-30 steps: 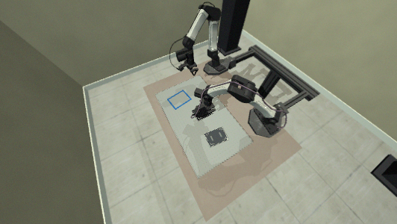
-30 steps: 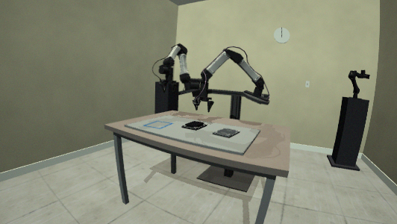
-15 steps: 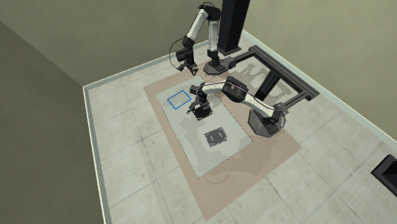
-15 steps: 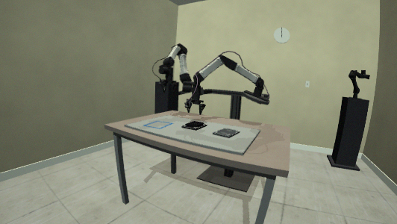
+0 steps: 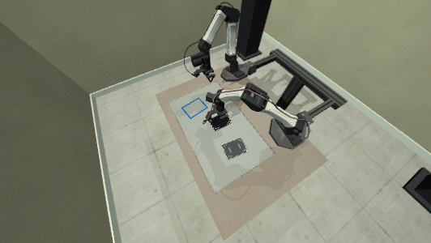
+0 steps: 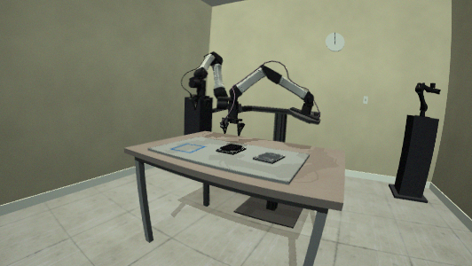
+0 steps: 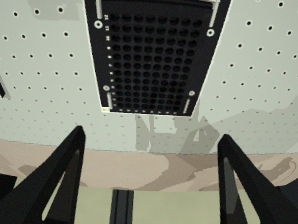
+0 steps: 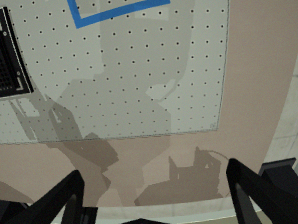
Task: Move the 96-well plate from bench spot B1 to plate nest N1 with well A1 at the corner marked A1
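Observation:
Right now the black 96-well plate is 9 cm below my left hand. Round my left hand: grey nest: 2 cm ahead, 26 cm to the left, 10 cm below; then A1 label: 5 cm behind, 32 cm to the left, 9 cm below.

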